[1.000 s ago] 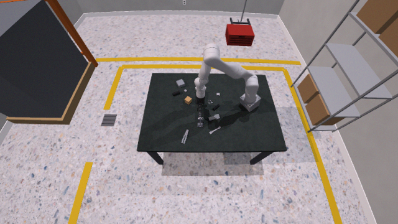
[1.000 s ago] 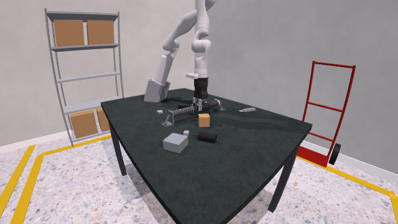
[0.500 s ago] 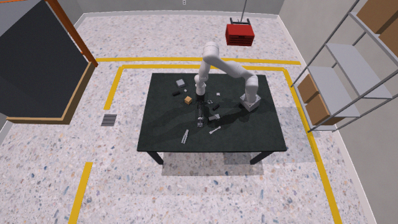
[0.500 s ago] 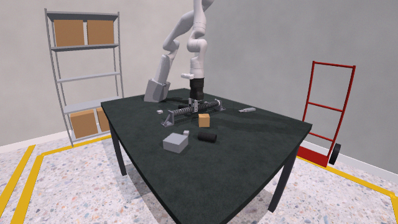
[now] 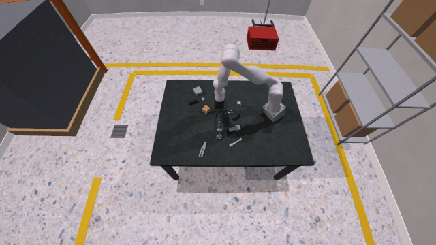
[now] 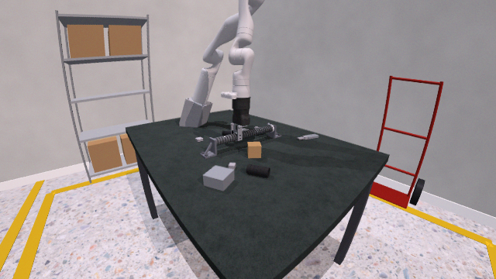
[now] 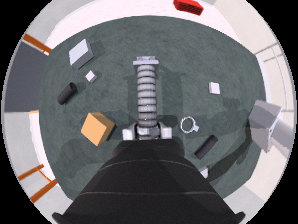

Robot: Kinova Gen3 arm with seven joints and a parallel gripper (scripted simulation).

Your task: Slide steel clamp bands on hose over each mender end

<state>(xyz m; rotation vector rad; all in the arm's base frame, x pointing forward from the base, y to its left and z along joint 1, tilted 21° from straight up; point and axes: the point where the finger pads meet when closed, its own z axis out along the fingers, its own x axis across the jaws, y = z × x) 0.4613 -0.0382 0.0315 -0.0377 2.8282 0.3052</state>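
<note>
Right now the tan cube is 110 mm ahead of my hand, 10 mm to the left of it and 30 mm below it. Round my hand: black cylinder (160 mm behind, 60 mm to the left, 40 mm below); then grey block (210 mm ahead, 210 mm to the right, 40 mm below); then grey cube (150 mm ahead, 120 mm to the right, 50 mm below).
</note>
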